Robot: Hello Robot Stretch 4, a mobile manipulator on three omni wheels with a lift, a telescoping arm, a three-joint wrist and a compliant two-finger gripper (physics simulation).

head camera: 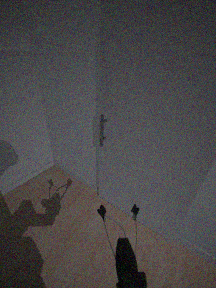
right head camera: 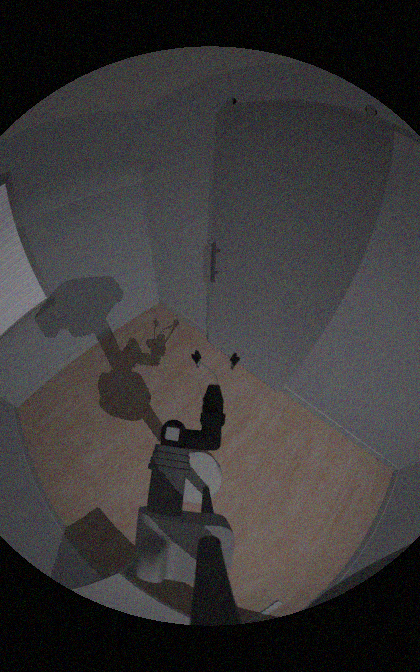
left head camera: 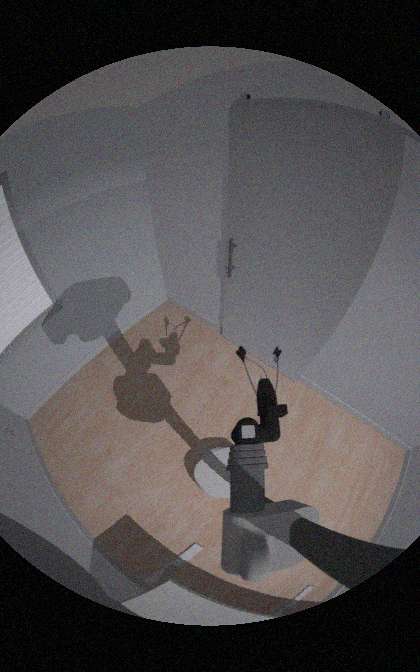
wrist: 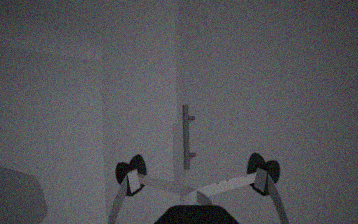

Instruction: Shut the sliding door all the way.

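Where they show: gripper, fingertip midpoint: point(head camera: 118, 205) point(right head camera: 215, 352) point(left head camera: 258, 346) point(wrist: 196, 167); robot's base at its link origin: point(right head camera: 193, 475) point(left head camera: 222, 470).
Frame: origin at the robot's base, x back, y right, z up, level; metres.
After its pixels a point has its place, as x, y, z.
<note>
The sliding door point(head camera: 155, 100) {-1.054, 0.373, 1.288} point(left head camera: 310, 210) {-1.025, 0.409, 1.404} point(right head camera: 295, 210) {-1.013, 0.424, 1.431} point(wrist: 280, 90) {-1.040, 0.390, 1.138} is a large grey panel, darker than the wall around it. No open gap shows along its left edge, where it meets the paler wall. An upright bar handle point(head camera: 102, 131) {-1.244, 0.030, 0.960} point(left head camera: 230, 257) {-1.244, 0.028, 0.965} point(right head camera: 213, 262) {-1.247, 0.031, 0.964} point(wrist: 186, 137) {-1.244, 0.027, 0.955} sits on the panel close to that edge. My gripper point(head camera: 118, 211) {-0.480, 0.082, 0.996} point(left head camera: 259, 353) {-0.480, 0.082, 0.996} point(right head camera: 215, 358) {-0.480, 0.082, 0.996} point(wrist: 196, 167) {-0.480, 0.082, 0.996} is open, with nothing between its fingers. It is apart from the handle, back from the door, and appears below the handle in the head views.
A room corner lies left of the door, with my shadow across the left wall point(left head camera: 120, 225) {-1.716, -0.958, 1.153} and the wooden floor point(left head camera: 320, 450) {-0.067, 0.881, -0.026} point(right head camera: 300, 475) {0.033, 0.893, -0.027}. A wall point(left head camera: 380, 320) {-0.673, 0.946, 0.985} continues right of the door. My arm point(left head camera: 247, 487) {-0.033, -0.004, 1.113} point(right head camera: 165, 495) {-0.019, 0.004, 1.114} is drawn in over the floor.
</note>
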